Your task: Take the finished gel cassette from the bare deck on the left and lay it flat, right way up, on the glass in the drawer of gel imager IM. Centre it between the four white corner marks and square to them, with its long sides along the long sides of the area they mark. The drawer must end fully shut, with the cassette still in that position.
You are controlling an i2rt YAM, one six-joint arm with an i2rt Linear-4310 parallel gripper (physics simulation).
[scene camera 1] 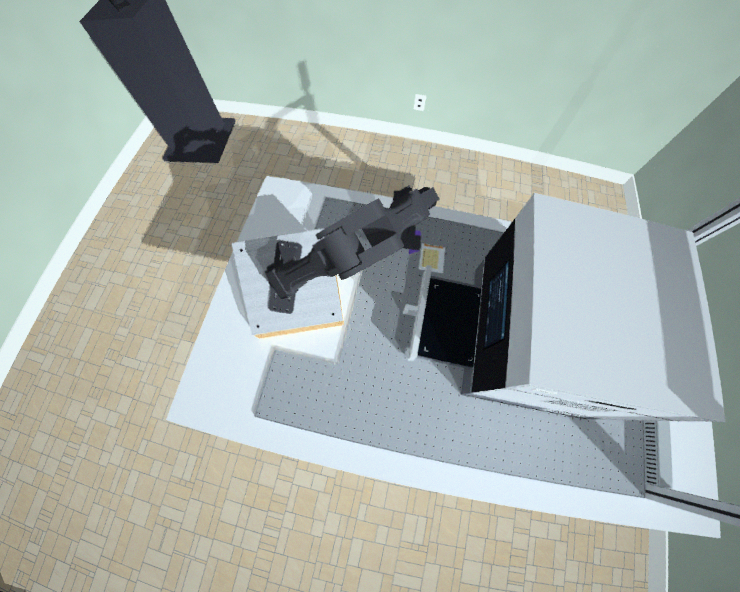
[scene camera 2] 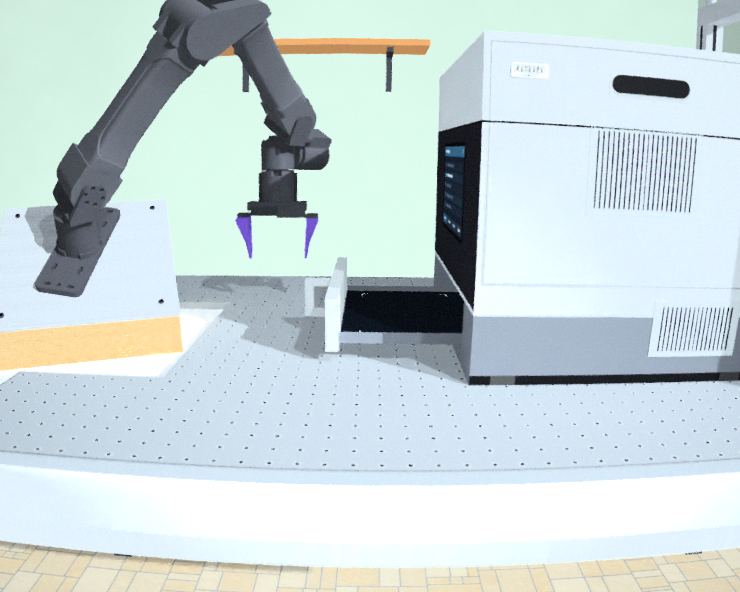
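Where they show: gripper, fingertip midpoint: (scene camera 2: 278, 258); arm's base, origin of the base link: (scene camera 1: 285, 277) (scene camera 2: 80, 249).
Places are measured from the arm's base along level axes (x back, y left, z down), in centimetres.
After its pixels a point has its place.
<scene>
The gel cassette (scene camera 1: 430, 258) {z 12.0, x -42.7, y 16.9 cm}, pale-rimmed with a yellow middle, lies on the perforated deck (scene camera 1: 370, 395) {z 12.5, x -27.2, y -28.7 cm} (scene camera 2: 277, 413) {z 12.5, x -31.3, y -31.4 cm} just beyond the drawer's far left corner; I cannot make it out in scene camera 2. The drawer of the gel imager (scene camera 1: 592, 296) {z -27.1, x -67.5, y -8.7 cm} (scene camera 2: 555, 203) {z -8.9, x -61.9, y -27.0 cm} stands open. Its black glass (scene camera 1: 450, 321) {z 9.4, x -49.0, y -5.1 cm} (scene camera 2: 401, 313) {z 9.4, x -48.6, y -6.0 cm} bears white corner marks and no cassette. My gripper (scene camera 1: 414, 241) (scene camera 2: 278, 256) {z 4.7, x -30.0, y 14.4 cm} is open and empty, purple fingers pointing down, high above the deck. In scene camera 1 it appears just left of the cassette, its fingers partly hidden by the wrist.
The drawer's upright front panel (scene camera 1: 420, 321) {z 3.8, x -39.1, y -7.7 cm} (scene camera 2: 333, 311) {z 5.5, x -38.0, y -17.8 cm} and its handle (scene camera 1: 409, 309) {z 4.8, x -35.9, y -4.1 cm} (scene camera 2: 307, 298) {z 7.4, x -34.9, y -3.9 cm} stick out towards the arm side. The arm's base stands on a raised plate (scene camera 1: 308, 308) {z 5.1, x -6.9, y -6.8 cm} (scene camera 2: 145, 271) {z 3.2, x -10.7, y -2.4 cm} at the left. An orange shelf (scene camera 2: 357, 46) is on the back wall.
</scene>
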